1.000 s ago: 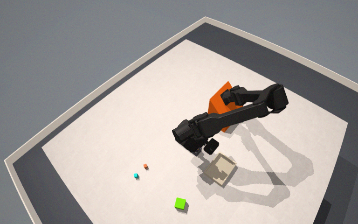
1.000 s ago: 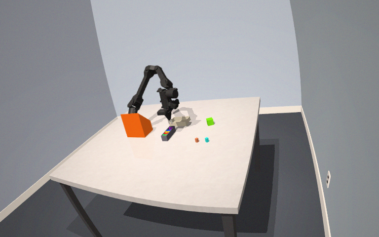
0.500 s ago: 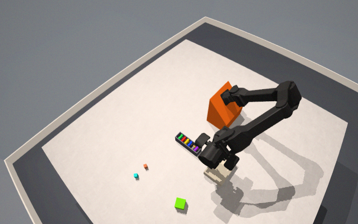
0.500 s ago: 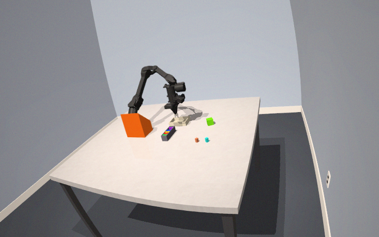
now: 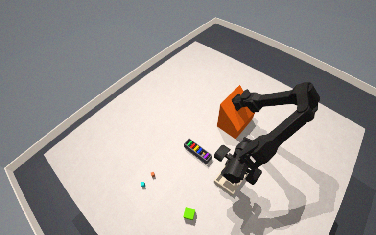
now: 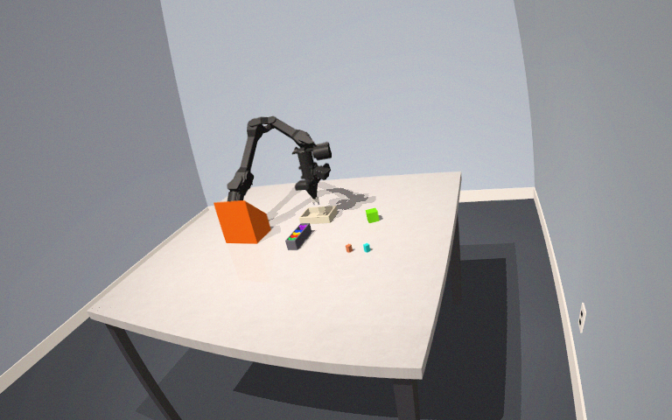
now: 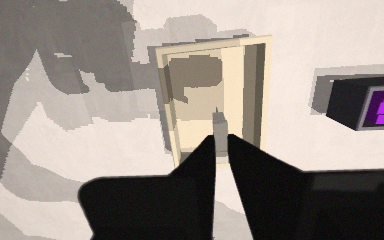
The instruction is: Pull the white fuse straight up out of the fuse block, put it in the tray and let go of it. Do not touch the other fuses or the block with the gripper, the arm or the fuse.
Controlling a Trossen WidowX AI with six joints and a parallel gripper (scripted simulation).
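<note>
Right now the white fuse is 1 cm below my gripper tip. From my gripper tip the other things lie so: blue fuse (1 cm ahead, 19 cm to the right, 6 cm below); tray (9 cm below); purple fuse (1 cm ahead, 15 cm to the right, 6 cm below).
</note>
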